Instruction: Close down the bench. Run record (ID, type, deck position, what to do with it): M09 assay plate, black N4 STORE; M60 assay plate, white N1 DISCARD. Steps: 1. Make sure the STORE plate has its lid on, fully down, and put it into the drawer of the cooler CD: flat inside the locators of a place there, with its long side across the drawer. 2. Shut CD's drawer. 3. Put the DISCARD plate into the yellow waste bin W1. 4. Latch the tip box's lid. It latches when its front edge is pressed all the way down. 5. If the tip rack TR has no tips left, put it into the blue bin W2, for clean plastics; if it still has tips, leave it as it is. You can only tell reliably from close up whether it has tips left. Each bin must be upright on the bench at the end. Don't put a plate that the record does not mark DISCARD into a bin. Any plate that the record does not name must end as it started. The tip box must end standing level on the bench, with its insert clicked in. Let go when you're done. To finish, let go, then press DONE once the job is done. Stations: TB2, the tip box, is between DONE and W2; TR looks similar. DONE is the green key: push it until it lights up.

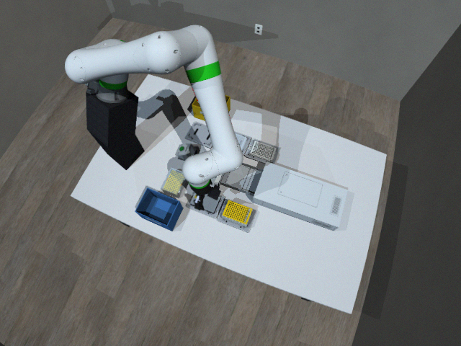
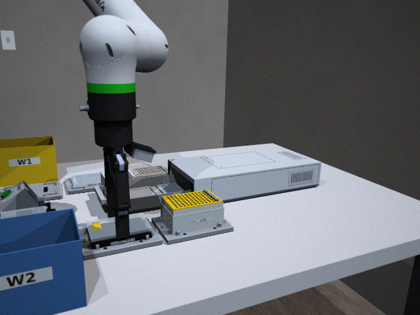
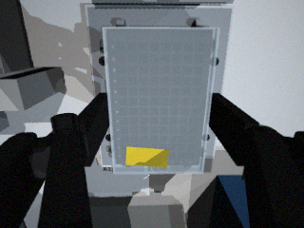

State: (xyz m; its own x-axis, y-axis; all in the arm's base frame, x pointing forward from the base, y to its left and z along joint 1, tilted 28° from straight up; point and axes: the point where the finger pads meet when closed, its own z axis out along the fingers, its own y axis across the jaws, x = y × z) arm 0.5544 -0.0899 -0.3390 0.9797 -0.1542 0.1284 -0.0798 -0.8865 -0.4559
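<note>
The black plate is 3 cm below my hand. From my hand the other things lie so: yellow insert: 18 cm behind, 4 cm to the left; blue bin W2: 19 cm behind, 12 cm to the right, 2 cm below; yellow-topped tip rack TR: 16 cm ahead, 3 cm to the right.
</note>
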